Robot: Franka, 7 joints.
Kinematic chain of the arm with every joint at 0, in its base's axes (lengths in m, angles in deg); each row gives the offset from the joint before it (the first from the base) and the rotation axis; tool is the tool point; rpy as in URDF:
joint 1: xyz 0 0 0.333 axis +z
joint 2: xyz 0 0 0 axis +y
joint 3: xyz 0 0 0.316 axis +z
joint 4: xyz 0.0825 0 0 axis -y
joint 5: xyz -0.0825 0 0.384 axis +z
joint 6: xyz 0 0 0 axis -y
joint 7: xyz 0.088 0 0 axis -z
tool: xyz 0 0 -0.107 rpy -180 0 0
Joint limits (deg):
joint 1: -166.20..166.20
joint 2: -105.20..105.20
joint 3: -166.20..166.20
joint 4: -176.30..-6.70
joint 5: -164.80..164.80
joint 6: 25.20..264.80
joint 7: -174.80..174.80
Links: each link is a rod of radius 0.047 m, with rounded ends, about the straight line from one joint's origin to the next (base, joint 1, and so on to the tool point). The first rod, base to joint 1, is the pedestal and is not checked.
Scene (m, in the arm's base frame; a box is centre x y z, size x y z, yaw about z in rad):
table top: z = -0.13
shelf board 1: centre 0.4 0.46 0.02 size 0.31 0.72 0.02 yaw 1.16
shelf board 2: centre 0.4 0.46 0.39 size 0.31 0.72 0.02 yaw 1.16
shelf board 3: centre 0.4 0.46 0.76 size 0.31 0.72 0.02 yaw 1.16
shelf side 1: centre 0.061 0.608 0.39 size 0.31 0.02 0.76 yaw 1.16
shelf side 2: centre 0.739 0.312 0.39 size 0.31 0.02 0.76 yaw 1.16
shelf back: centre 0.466 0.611 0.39 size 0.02 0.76 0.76 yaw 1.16
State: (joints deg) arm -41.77 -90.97 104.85 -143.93 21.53 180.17 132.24
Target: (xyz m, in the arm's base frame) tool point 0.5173 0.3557 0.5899
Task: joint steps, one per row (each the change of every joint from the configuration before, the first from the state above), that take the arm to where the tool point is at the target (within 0.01 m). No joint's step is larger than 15 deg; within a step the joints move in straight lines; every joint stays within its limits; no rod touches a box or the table.
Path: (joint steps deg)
1: 8.66 3.85 1.83 -10.79 1.31 -6.62 0.00
2: 8.66 3.84 1.83 -10.79 1.32 -6.62 0.00
3: 8.67 3.85 1.82 -10.79 1.31 -6.62 0.00
4: -12.99 0.52 -11.88 7.82 0.53 4.79 0.00
5: -12.99 0.53 -11.89 7.82 0.53 4.79 0.00
6: -12.98 0.52 -11.88 7.83 0.53 4.79 0.00
7: -12.99 0.53 -11.89 7.82 0.54 4.78 0.00
8: -3.30 2.76 5.10 12.12 -1.97 -0.09 0.00
9: -3.31 2.76 5.10 12.13 -1.96 -0.10 0.00
10: -3.30 2.76 5.10 12.12 -1.96 -0.10 0.00

